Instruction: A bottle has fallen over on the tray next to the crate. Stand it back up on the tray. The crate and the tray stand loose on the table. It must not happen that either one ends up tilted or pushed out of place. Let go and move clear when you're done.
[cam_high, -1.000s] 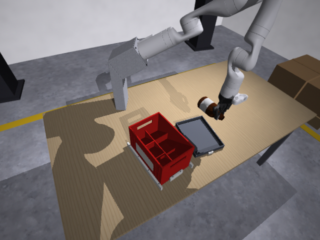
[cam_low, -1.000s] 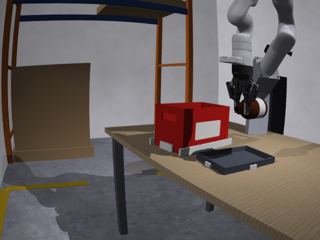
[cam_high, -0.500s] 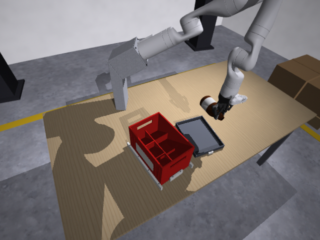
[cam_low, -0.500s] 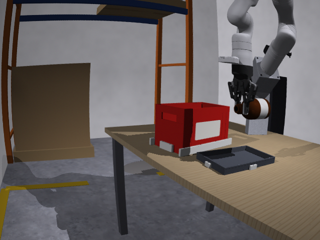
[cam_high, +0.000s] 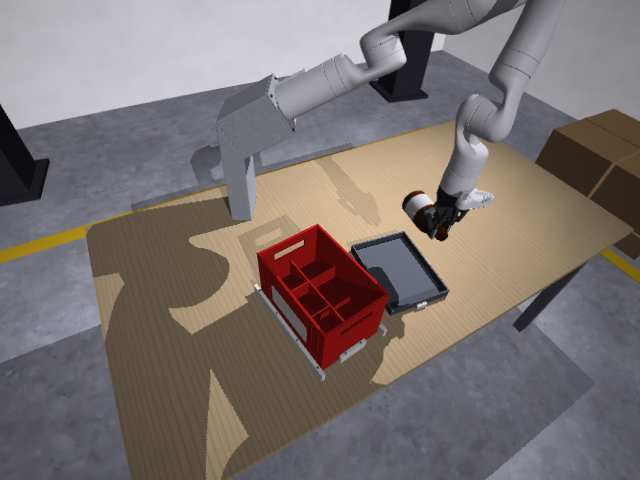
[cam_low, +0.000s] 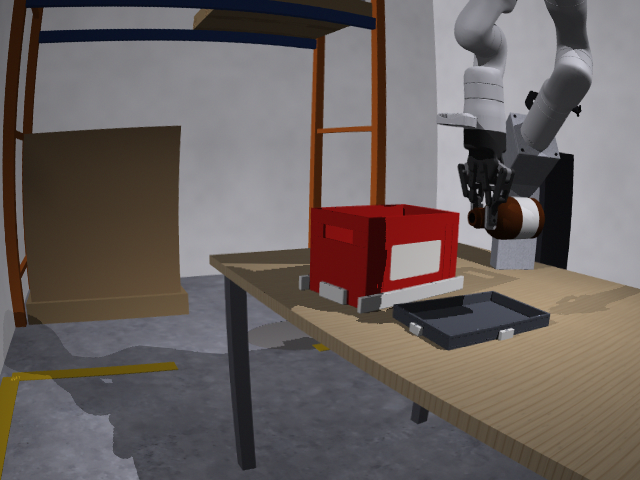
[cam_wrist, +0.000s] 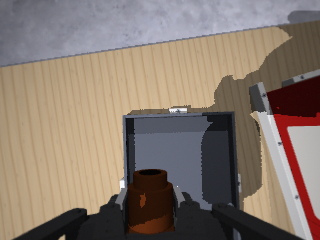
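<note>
Right now my hand is 5 cm past the brown bottle. From my hand the other things lie so: dark grey tray (19 cm below, 5 cm to the right, 4 cm behind); then red crate (33 cm to the right, 12 cm below, 2 cm ahead).
</note>
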